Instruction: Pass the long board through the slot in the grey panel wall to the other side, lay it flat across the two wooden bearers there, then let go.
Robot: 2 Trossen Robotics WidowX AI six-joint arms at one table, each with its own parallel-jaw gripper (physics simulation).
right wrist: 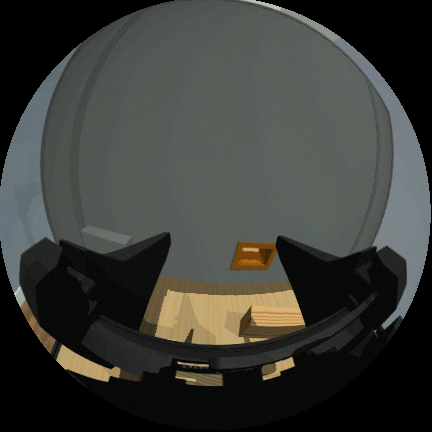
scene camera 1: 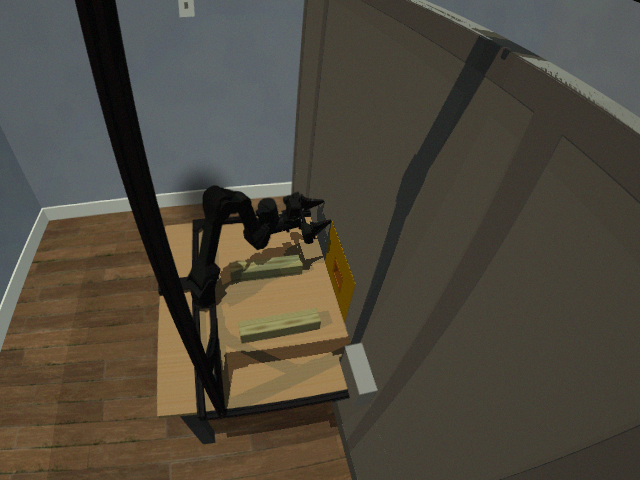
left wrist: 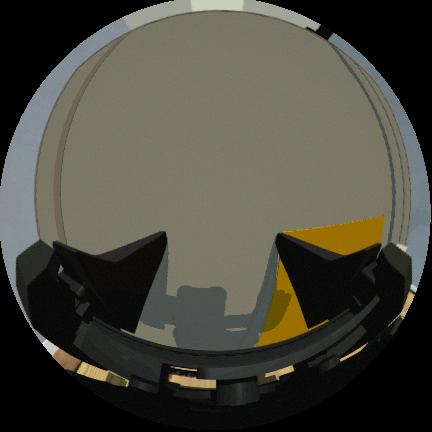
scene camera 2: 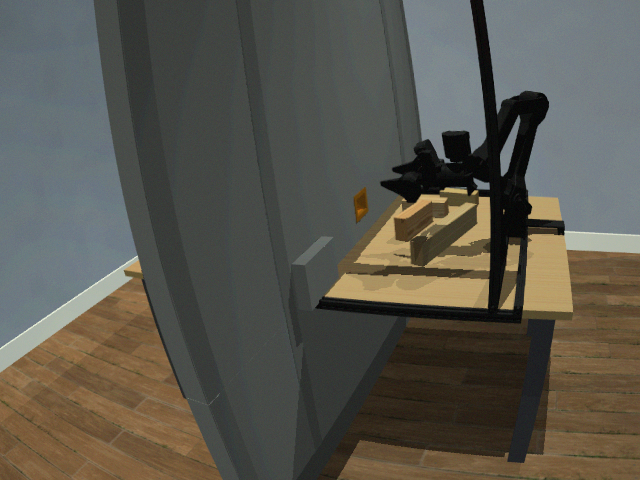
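The long board is reddish wood and lies among olive wooden blocks on the table in scene camera 2; its far part is hard to tell. The slot in the grey panel wall has an orange frame on the right arm's side and a yellow plate on the left arm's side. Two wooden bearers lie bare in scene camera 1. My left gripper is open and empty, near the wall beside the yellow plate. My right gripper is open and empty, above the board's level.
The yellow plate stands against the wall. Olive blocks lie beside the board. A grey block juts from the wall at the table's edge on each side. A dark post rises beside each arm.
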